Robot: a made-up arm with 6 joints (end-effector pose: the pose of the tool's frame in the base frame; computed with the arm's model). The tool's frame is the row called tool. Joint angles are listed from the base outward.
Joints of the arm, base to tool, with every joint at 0 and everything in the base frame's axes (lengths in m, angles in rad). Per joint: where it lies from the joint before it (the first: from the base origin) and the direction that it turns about. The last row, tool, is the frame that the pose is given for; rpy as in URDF.
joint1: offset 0 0 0.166 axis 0 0 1
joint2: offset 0 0 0 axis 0 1 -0.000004
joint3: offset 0.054 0 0.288 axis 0 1 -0.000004
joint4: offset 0.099 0 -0.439 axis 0 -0.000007 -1
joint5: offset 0 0 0 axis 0 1 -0.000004
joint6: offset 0.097 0 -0.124 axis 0 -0.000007 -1
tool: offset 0 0 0 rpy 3.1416 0 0
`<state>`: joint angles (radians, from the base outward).
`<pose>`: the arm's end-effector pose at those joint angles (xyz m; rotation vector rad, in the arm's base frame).
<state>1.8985 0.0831 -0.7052 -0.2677 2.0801 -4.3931</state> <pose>-0.0596 0.3032 0.0423 1.7243 0.0751 0.7777</pose>
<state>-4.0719 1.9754 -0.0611 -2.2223 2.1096 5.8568</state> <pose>0.2511 -0.1291 -0.0250 -2.3404 0.1000 -0.4719</pose>
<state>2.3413 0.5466 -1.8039 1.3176 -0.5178 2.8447</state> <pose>-0.3947 0.6091 0.3591 -0.9911 1.9663 1.8544</pose>
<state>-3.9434 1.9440 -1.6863 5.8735 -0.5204 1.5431</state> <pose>-0.2827 0.2086 -0.5305 -2.4409 -1.6338 0.3516</pose>
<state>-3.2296 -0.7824 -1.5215 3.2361 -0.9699 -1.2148</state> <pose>-0.1931 0.0022 0.6528 -1.7250 -1.0993 1.3553</pose>
